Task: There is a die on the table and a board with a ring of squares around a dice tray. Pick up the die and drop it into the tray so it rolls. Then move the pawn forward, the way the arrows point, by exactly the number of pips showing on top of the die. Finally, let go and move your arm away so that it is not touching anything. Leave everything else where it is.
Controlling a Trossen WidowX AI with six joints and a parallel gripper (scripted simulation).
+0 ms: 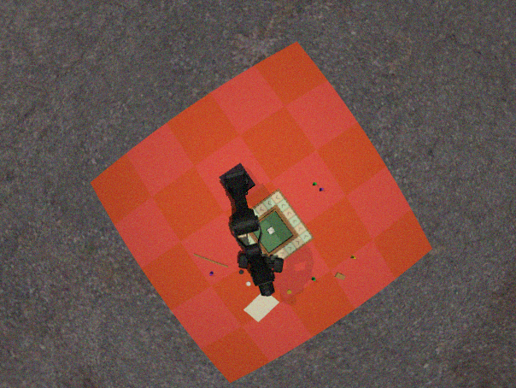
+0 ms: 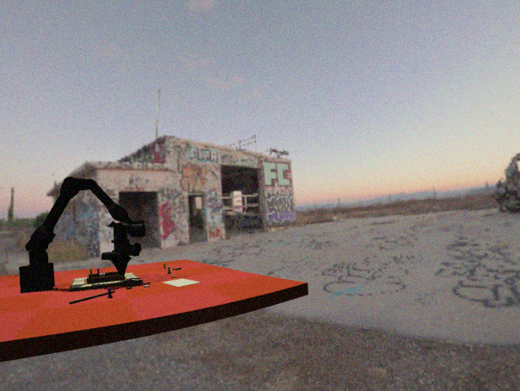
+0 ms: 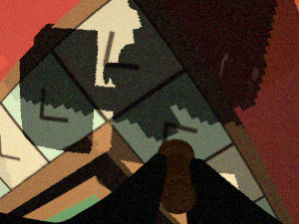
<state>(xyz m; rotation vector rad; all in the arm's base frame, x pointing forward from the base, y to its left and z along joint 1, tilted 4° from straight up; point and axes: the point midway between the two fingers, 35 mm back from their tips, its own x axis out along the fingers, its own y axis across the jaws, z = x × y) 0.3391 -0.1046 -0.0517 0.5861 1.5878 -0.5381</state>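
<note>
Right now the green dice tray is 7 cm behind my gripper tip, 11 cm to the left of it and 3 cm below it. Also, from my gripper tip: die (8 cm behind, 11 cm to the left, 1 cm below); then orange-brown pawn (1 cm above); then white disc (8 cm ahead, 12 cm to the right, 4 cm below).
</note>
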